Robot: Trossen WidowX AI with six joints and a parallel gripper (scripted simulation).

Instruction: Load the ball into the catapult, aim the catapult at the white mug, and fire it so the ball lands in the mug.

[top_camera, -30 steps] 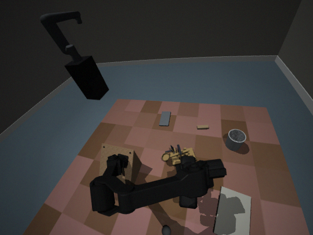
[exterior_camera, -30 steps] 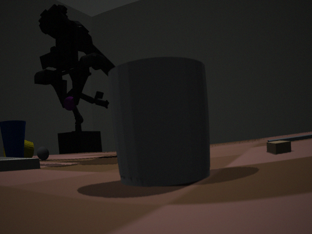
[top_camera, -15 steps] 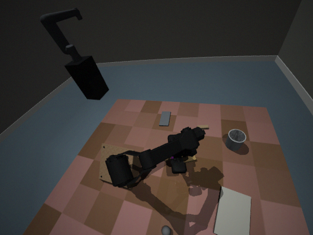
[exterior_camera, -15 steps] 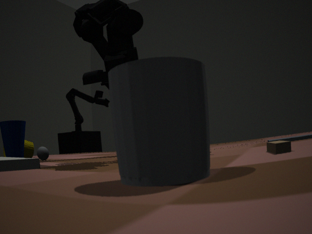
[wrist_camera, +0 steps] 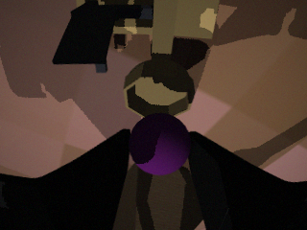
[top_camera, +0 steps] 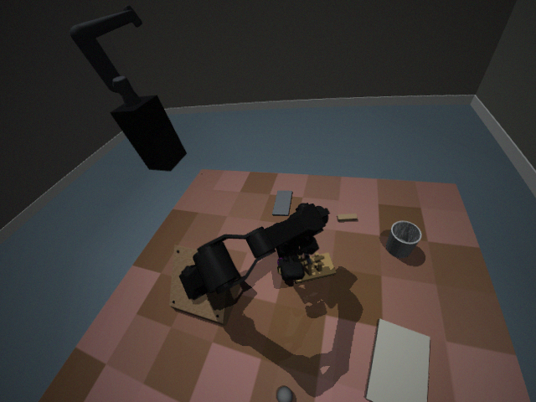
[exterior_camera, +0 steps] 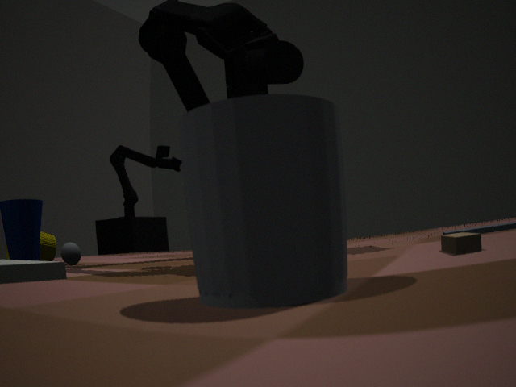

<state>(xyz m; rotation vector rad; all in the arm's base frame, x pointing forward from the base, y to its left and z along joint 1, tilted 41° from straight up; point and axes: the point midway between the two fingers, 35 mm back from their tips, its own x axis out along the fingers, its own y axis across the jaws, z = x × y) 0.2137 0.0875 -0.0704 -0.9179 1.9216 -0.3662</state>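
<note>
Right now my gripper tip is 10 mm below the purple ball. From my gripper tip the other things lie so: grey ball (90 mm ahead, 320 mm to the right, 70 mm below); then wooden catapult (50 mm ahead, 40 mm to the left, 40 mm below); then tan block (190 mm ahead, 300 mm to the left, 80 mm below).
</note>
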